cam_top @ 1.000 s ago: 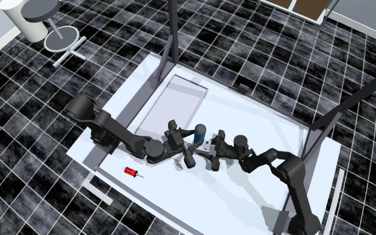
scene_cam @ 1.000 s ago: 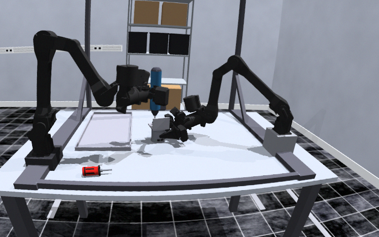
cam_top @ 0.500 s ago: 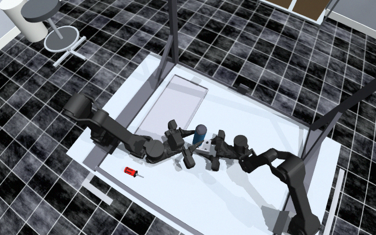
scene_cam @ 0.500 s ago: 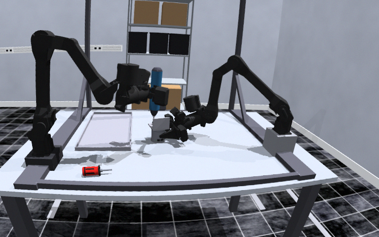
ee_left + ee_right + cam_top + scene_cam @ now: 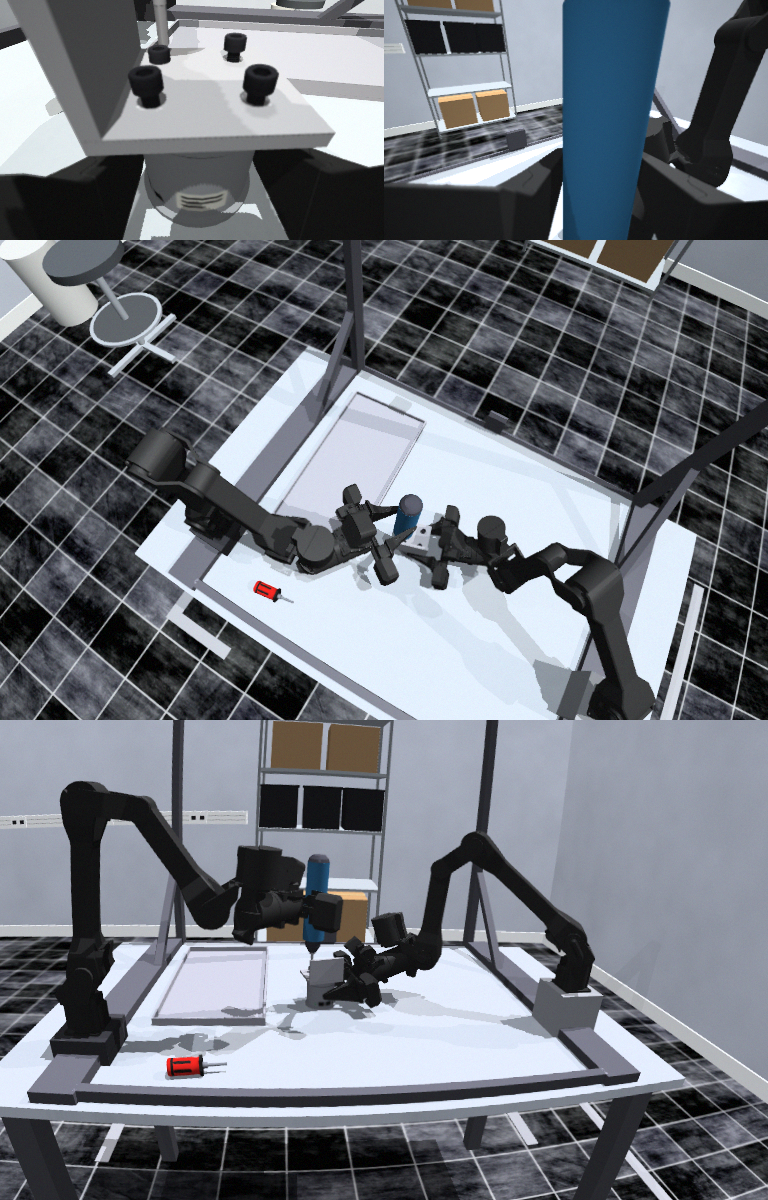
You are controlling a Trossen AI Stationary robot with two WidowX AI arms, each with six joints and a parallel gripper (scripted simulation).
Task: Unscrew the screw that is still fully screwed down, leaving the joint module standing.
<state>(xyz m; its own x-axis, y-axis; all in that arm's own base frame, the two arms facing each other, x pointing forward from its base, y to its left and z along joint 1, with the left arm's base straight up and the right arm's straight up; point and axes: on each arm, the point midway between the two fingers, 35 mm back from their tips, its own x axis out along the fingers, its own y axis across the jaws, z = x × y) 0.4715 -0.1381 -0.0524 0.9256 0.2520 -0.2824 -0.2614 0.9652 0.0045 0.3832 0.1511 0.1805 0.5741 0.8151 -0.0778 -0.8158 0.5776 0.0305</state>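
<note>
My right gripper is now 40 mm above the electric screwdriver, 30 mm past it and 20 mm to the right of it. Also, from my right hand: bit (130 mm below, 20 mm behind, 10 mm to the left); then joint module (200 mm below, 50 mm behind, 30 mm to the left); then bracket (150 mm below, 40 mm behind, 30 mm to the left).
Right now the joint module is 3 cm to the right of my left hand and 1 cm below it. From my left hand the other things lie so: bit 5 cm to the right, 5 cm above, 3 cm ahead; then electric screwdriver 15 cm above, 4 cm to the right, 2 cm ahead; then bracket 4 cm above, 3 cm to the right, 1 cm ahead.
</note>
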